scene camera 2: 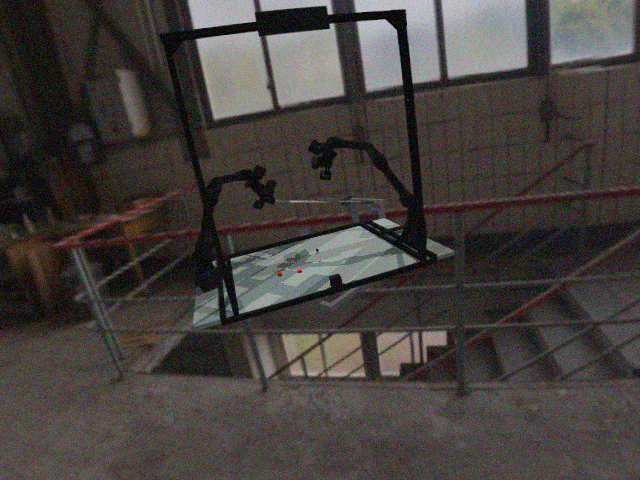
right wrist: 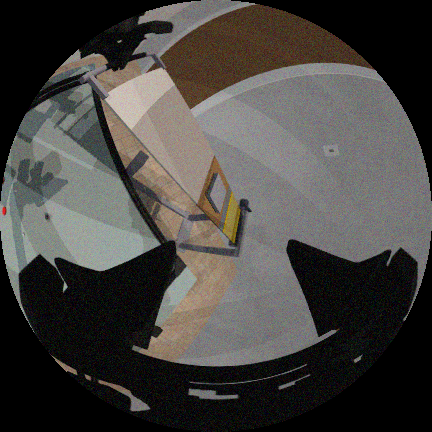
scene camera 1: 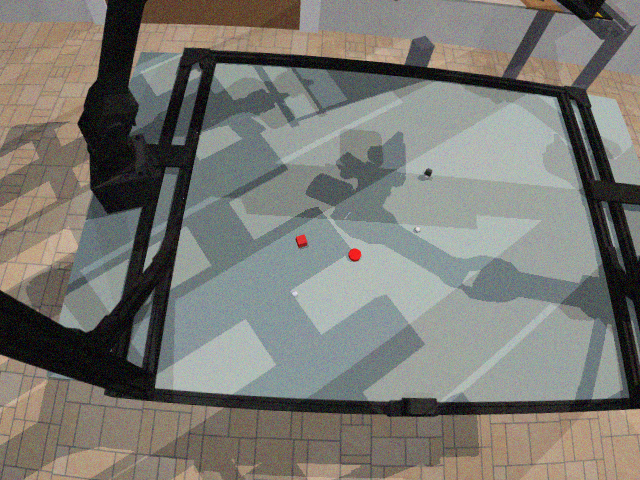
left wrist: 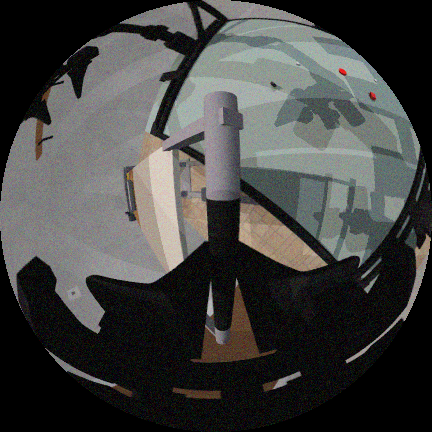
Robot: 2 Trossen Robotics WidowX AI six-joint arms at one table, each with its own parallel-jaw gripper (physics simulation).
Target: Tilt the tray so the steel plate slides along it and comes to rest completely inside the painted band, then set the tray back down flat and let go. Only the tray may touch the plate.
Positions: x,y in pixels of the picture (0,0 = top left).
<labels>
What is the right gripper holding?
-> Nothing.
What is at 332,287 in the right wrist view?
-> The right gripper.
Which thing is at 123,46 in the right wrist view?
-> The left gripper.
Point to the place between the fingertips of the left gripper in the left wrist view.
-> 220,245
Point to a cream tray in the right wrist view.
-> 150,106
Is the right gripper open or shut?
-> Open.
</labels>
